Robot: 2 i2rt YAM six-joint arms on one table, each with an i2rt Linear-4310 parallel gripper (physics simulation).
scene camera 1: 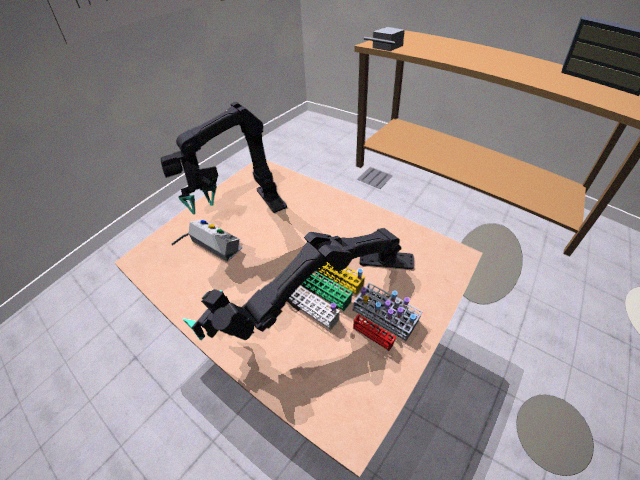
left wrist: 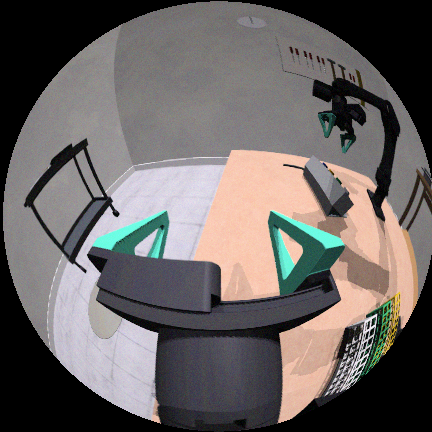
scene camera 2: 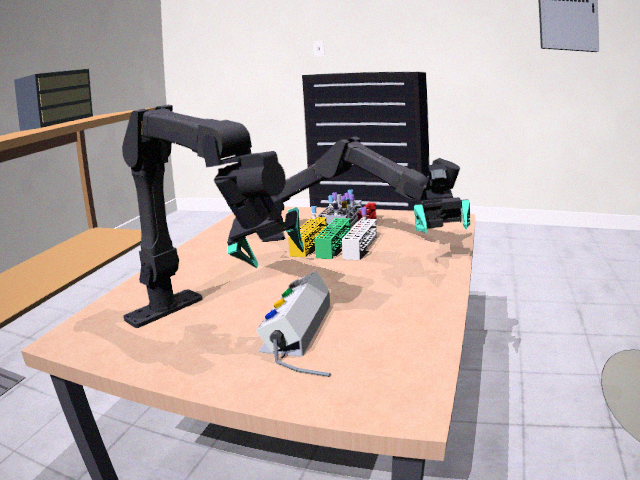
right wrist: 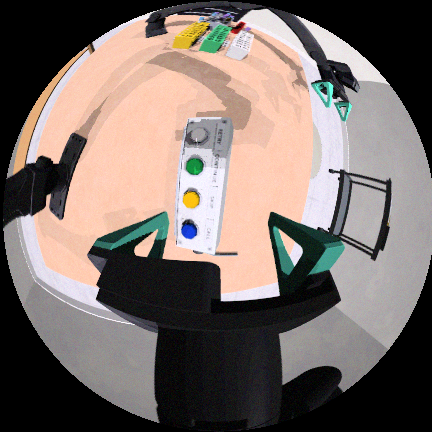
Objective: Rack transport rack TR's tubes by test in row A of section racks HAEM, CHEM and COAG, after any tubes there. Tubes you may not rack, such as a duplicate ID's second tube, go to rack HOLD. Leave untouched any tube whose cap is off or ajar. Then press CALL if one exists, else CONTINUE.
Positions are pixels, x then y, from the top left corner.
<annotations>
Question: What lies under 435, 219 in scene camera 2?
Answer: My left gripper.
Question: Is my left gripper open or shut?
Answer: Open.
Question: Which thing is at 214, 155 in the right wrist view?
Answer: A grey button box.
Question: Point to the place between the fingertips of my left gripper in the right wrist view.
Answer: At 336, 114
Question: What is my right gripper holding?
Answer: Nothing.
</annotations>
